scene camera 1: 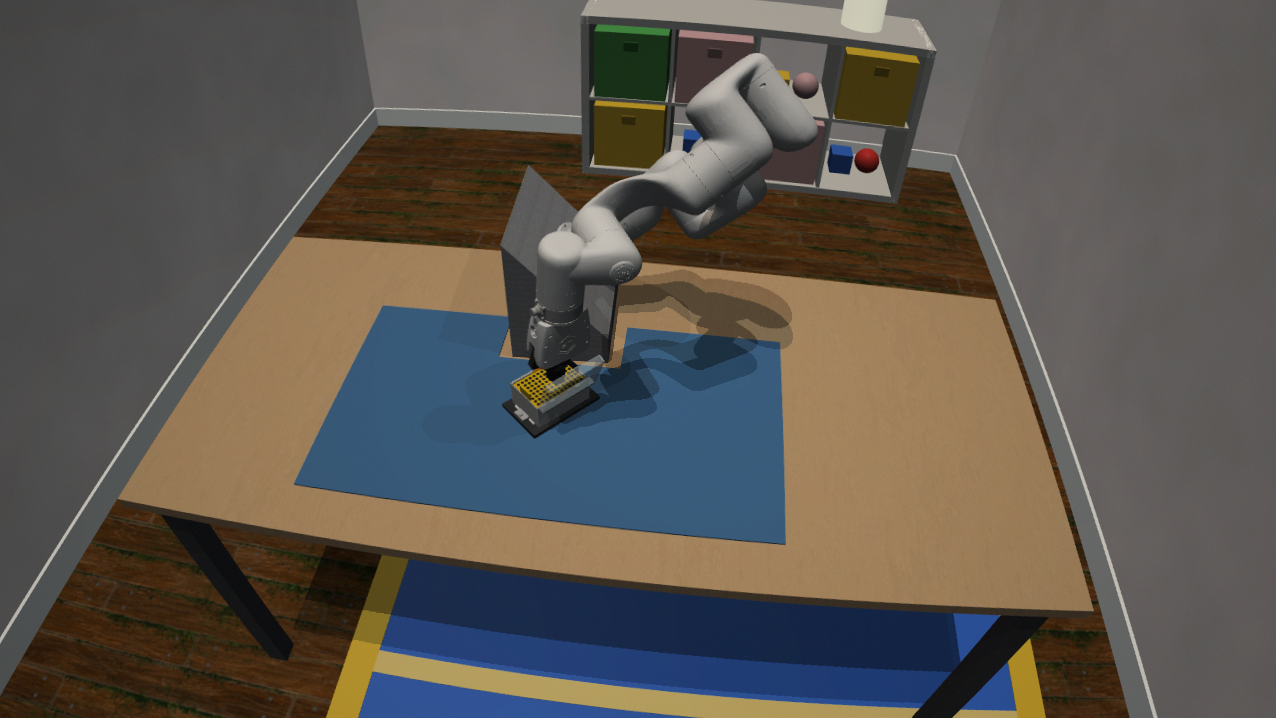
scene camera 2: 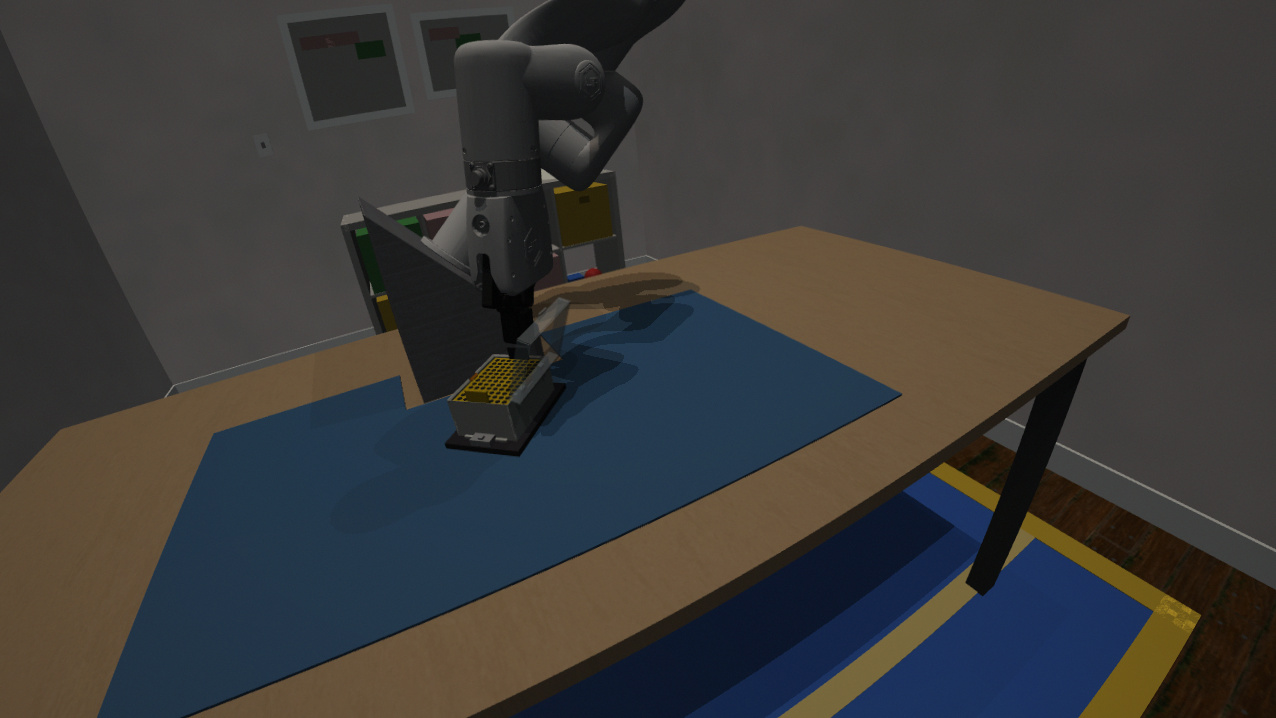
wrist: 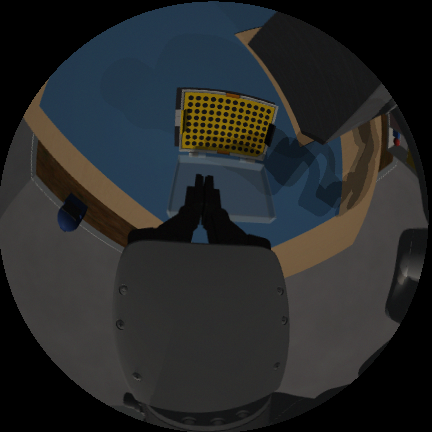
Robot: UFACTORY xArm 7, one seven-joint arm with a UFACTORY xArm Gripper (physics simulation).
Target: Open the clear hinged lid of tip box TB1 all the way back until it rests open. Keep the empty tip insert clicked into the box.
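Frame: origin at the arm's base, x ahead, y left, z up, level; centimetres.
Seen in the pictures: gripper, fingertip midpoint: [scene camera 1: 555,378] [scene camera 2: 519,341] [wrist: 202,185]; arm's base at its link origin: [scene camera 2: 452,262].
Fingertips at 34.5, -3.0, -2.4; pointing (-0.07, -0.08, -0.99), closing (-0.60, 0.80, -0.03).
Pixels of each thing's top centre, then the offset from my fingertips to it, as dx, dy, dz. "*": a spot on its surface instead. Level surfaces: height alone.
- Tip box TB1 at its top centre: [scene camera 2: 498,373] [wrist: 228,124] [scene camera 1: 549,378] -5.9, -1.6, -6.0
- yellow tip insert at its top centre: [wrist: 229,126] [scene camera 2: 497,367] [scene camera 1: 549,375] -5.9, -1.6, -5.1
- clear lid at a spot on its surface: [scene camera 2: 549,323] * +1.4, +3.5, +1.5
- blue mat at its surface level: dz -12.6
- wooden table at its surface level: dz -12.9
Tip box TB1 [scene camera 1: 563,409] [scene camera 2: 481,419] stands upright on a dark base plate. The yellow tip insert [scene camera 1: 538,386] [scene camera 2: 499,379] [wrist: 227,122] sits level in it with its holes empty. The clear lid [scene camera 1: 596,366] [scene camera 2: 549,323] [wrist: 245,192] is swung past upright, leaning outward on the hinge side with its far edge raised above the mat. My gripper [scene camera 1: 557,373] [scene camera 2: 513,350] [wrist: 202,185] is shut and empty. Its fingertips are over the inner side of the lid near the hinge edge; whether they touch the lid I cannot tell.
A tall dark grey panel [scene camera 1: 520,294] [scene camera 2: 428,312] [wrist: 310,75] stands close behind the box and the arm. The blue mat [scene camera 1: 669,464] [scene camera 2: 356,571] [wrist: 75,90] lies under the box on the wooden table [scene camera 1: 892,428] [scene camera 2: 892,285]. A shelf unit [scene camera 1: 704,12] stands behind the table.
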